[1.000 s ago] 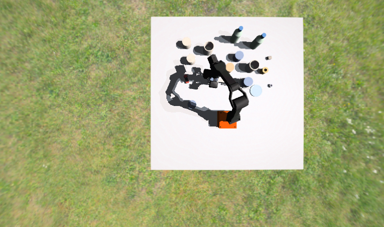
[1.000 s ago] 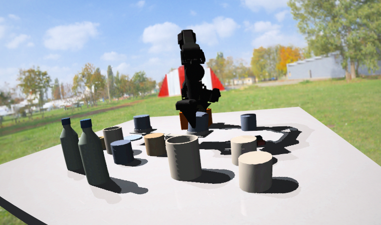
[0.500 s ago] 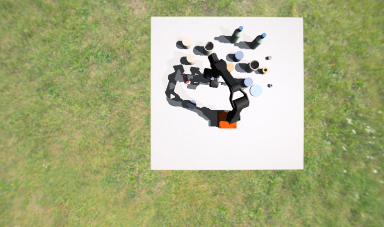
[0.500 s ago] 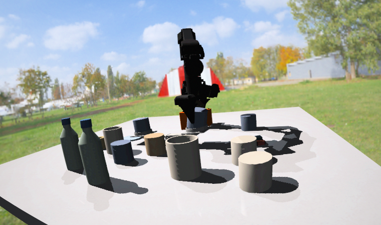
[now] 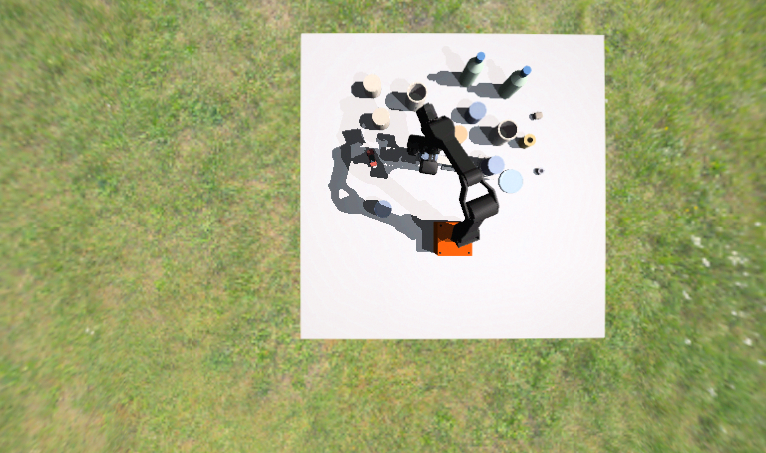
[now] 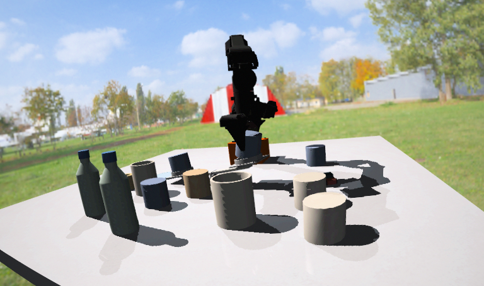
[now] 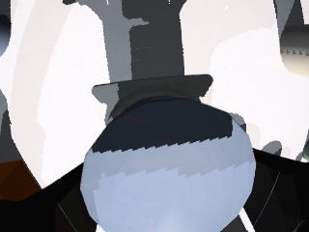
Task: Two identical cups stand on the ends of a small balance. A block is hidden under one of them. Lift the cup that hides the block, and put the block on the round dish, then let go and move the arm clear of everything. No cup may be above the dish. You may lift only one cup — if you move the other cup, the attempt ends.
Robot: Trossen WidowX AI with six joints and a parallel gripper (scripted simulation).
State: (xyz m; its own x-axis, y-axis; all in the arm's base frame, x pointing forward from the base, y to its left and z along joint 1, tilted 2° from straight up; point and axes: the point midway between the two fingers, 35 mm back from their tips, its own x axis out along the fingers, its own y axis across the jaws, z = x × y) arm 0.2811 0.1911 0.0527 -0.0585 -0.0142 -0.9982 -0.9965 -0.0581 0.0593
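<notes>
Right now my gripper tip is 2 cm above the grey block and 1 cm to the left of it. Also, from my gripper tip: red toy car 22 cm to the left, 10 cm below, 4 cm behind; then dark blue cup 28 cm to the right, 5 cm below, 2 cm ahead; then pale blue round dish 38 cm to the right, 11 cm below, 1 cm behind.
</notes>
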